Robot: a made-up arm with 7 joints.
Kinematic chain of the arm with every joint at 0, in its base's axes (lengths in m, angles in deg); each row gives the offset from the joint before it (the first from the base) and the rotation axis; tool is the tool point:
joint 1: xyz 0 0.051 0 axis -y
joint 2: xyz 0 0.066 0 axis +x
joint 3: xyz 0 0 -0.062 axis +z
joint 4: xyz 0 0 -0.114 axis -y
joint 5: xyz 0 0 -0.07 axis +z
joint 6: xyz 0 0 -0.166 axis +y
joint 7: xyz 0 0 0 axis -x
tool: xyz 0 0 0
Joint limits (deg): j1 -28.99..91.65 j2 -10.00..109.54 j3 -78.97..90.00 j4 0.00..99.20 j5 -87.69..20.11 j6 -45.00..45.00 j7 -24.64..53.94
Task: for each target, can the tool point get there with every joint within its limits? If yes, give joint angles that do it. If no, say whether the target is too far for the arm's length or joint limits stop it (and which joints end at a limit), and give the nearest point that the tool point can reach.
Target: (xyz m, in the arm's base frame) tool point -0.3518 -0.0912 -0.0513
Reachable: no: joint limits stop it (at a limit: joint 1, joint 2, joint 3, joint 4) | nearest point -0.2657 0.1694 -0.0077 | short by 0.278 m
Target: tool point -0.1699 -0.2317 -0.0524
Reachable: no: joint limits stop it (at a limit: joint 1, joint 2, joint 3) | nearest point -0.0292 -0.1430 -0.1458 | short by 0.191 m
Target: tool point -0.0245 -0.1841 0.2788
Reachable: no: joint limits stop it (at a limit: joint 1, joint 2, joint 4) | nearest point 0.1020 -0.0747 0.1619 | short by 0.204 m
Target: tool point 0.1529 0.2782 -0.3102
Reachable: yes | joints 5.34 8.54 42.09 44.79 -49.02 -34.88 -10.77
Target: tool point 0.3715 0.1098 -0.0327
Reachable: yes | joints 56.90 7.78 -16.42 50.82 -74.07 -29.10 30.48
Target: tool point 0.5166 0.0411 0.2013
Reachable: no: too far | nearest point 0.3772 0.0617 0.1214 | short by 0.162 m
